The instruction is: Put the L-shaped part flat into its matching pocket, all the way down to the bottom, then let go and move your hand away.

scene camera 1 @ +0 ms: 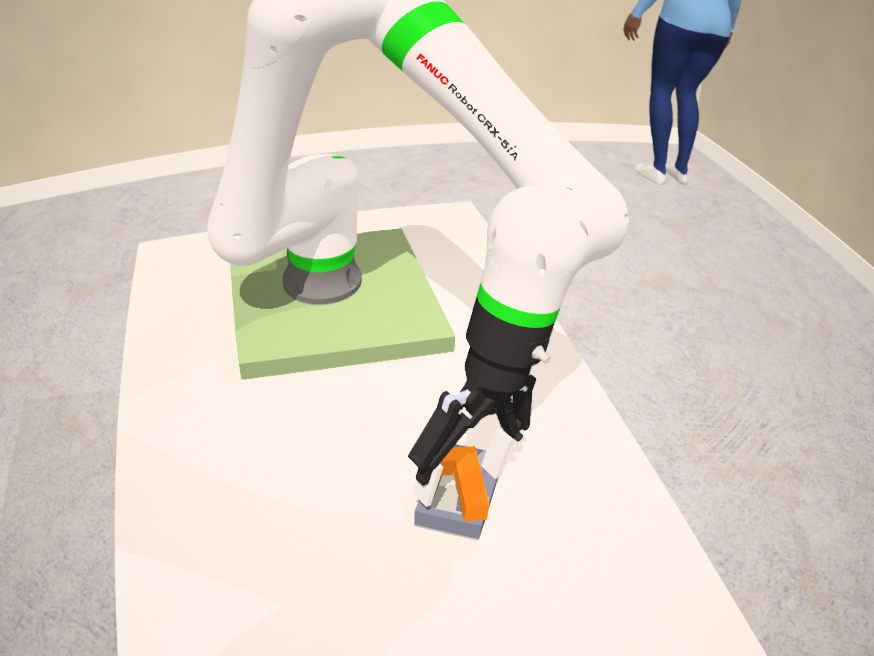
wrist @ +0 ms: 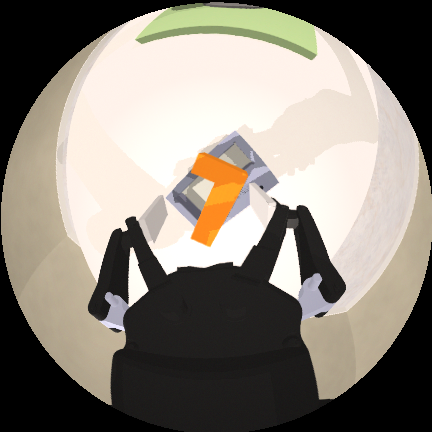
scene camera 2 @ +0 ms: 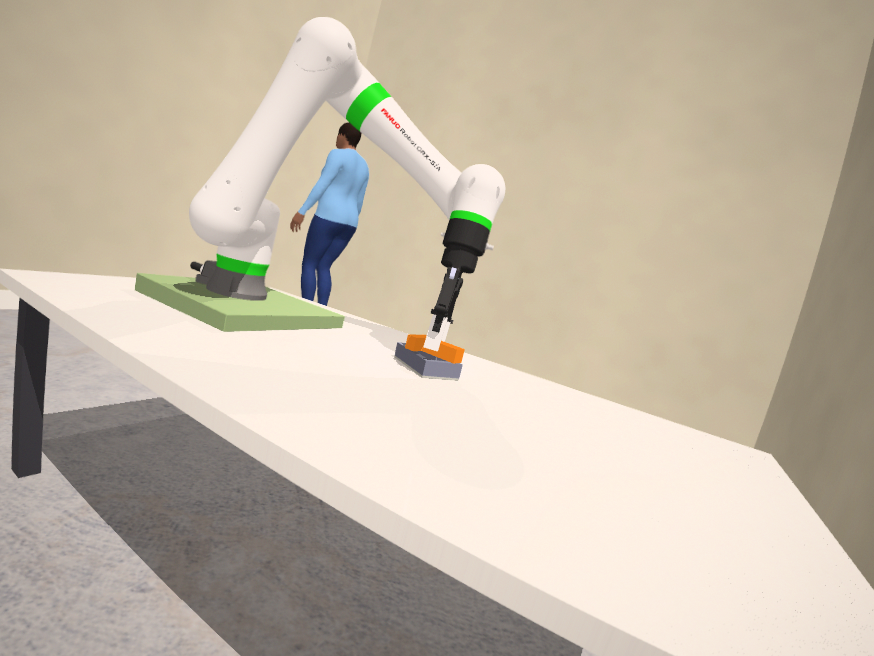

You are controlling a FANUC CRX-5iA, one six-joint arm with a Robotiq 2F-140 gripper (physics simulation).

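Places are measured from the arm's base along level axes (x ahead, y left, z up), in centimetres.
Pixels of known places: gripper, between the fingertips: (scene camera 1: 457, 484) (wrist: 206, 198) (scene camera 2: 433, 349); arm's base, origin of its link: (scene camera 1: 321, 281) (scene camera 2: 236, 293).
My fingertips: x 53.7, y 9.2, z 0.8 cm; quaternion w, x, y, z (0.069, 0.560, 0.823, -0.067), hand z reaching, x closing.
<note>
Ahead of a thing's pixels: the offset from my fingertips to its top centre. Level surfaces: height alone.
The orange L-shaped part @[dx +0.2, dy +0.1, dz +1.8 cm] (scene camera 1: 471, 487) (scene camera 2: 451, 354) (wrist: 226, 192) lies across the top of the grey tray @[dx -1.4, dy +1.1, dz -1.1 cm] (scene camera 1: 448, 521) (scene camera 2: 443, 369) (wrist: 263, 171). It is turned askew to the tray's pocket and rests above the rim level, not down inside. One end of its long arm sticks out over the tray's edge in the wrist view. Parts of the pocket show beside it. My gripper (scene camera 1: 462, 474) (scene camera 2: 435, 338) (wrist: 206, 198) is open, with its pale fingertips low on either side of the part and a gap to it on both sides. The near fingertip hides some of the part in scene camera 2.
The tray stands on the white table @[dz -4.8 cm] (scene camera 1: 282, 494) (scene camera 2: 352, 423). The green base plate (scene camera 1: 381, 310) (scene camera 2: 282, 317) (wrist: 225, 21) carries the arm's foot behind the tray. A person (scene camera 1: 681, 77) (scene camera 2: 338, 190) stands on the floor beyond the table.
</note>
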